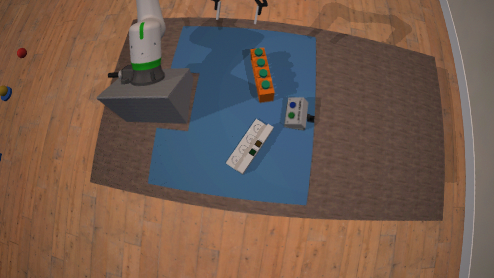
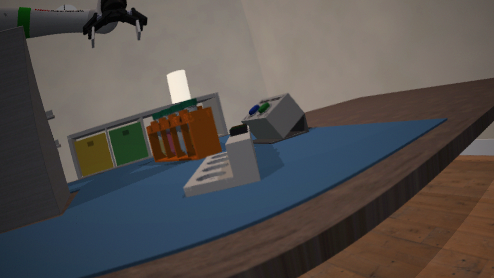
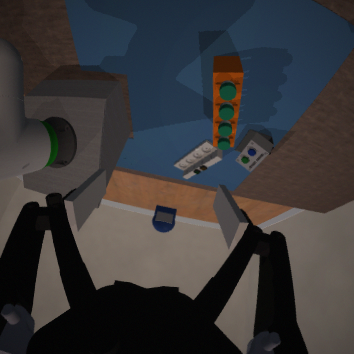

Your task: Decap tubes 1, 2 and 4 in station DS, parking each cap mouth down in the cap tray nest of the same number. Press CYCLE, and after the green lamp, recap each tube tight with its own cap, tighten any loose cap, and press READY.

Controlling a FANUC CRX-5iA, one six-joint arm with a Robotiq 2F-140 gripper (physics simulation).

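Where they show: gripper, between the fingertips: [image 1: 236, 20] [image 2: 115, 39] [image 3: 160, 188]; arm's base, origin of its link: [image 1: 147, 79] [image 3: 56, 142].
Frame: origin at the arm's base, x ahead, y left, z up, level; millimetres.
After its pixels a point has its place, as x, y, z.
Note:
The orange rack [image 1: 267, 96] {482, -9, -129} [image 2: 206, 132] {484, -9, -144} [image 3: 228, 65] {432, 205, -129} stands upright, with green caps [image 1: 263, 73] [image 3: 226, 111] on its row of tubes. The white cap tray [image 1: 263, 134] {475, -164, -146} [image 2: 243, 159] {394, -317, -165} [image 3: 211, 163] {484, -170, -146} has empty round nests; its dark green lamp [image 1: 252, 152] {437, -240, -138} and dark amber lamp [image 1: 258, 143] {458, -203, -137} look unlit. The grey button box [image 1: 296, 123] {602, -117, -119} [image 2: 280, 117] {589, -119, -149} has a blue button [image 1: 292, 105] {585, -43, -121} [image 3: 252, 152] {588, -35, -120} and a green button [image 1: 291, 115] {581, -85, -121} [image 3: 245, 160] {583, -81, -119}; their labels are unreadable. My gripper [image 1: 236, 21] {356, 174, 159} [image 2: 115, 43] {356, 174, 159} [image 3: 160, 188] {356, 174, 159} is open and empty, high above the table and away from the rack. Tube numbers cannot be read.
The grey arm pedestal [image 1: 145, 102] {47, -127, 74} [image 2: 30, 135] {137, -126, -62} stands beside the blue mat [image 1: 200, 170] {231, -319, -191} [image 2: 150, 225] {276, -342, -191}. A shelf unit with yellow [image 2: 94, 154] and green [image 2: 129, 142] doors and a white cylinder [image 2: 178, 86] show behind the rack.

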